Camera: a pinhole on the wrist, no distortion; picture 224 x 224 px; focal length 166.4 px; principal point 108.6 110.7 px. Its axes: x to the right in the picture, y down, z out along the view. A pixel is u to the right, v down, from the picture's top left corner.
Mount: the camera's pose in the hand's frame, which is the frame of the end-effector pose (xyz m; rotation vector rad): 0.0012 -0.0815 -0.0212 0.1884 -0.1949 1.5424
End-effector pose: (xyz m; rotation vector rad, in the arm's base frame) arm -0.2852 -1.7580 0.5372 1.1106 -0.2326 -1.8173
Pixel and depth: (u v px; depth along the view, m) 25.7 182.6 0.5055
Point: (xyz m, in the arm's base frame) -0.8483 -1.4656 0.6443
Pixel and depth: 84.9 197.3 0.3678
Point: -0.6450 -1.5842 0.7081
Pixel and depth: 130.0 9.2 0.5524
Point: -0.8333 -2.1032 0.5541
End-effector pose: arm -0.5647 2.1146 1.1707 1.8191 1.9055 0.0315
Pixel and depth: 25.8 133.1 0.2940
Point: -0.7551 1.9699 0.8822
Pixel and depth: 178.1 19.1 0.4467
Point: -0.4048 2.2004 0.6826
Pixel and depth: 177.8 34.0 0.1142
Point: -0.5862 2.1263 1.0416
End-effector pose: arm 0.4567 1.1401 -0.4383 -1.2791 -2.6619 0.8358
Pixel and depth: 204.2 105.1 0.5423
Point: 0.3370 0.9449 -0.9795
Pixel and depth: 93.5 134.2 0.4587
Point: 0.2181 0.7905 -0.6623
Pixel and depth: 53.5 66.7 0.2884
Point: 0.1681 0.9667 -0.5272
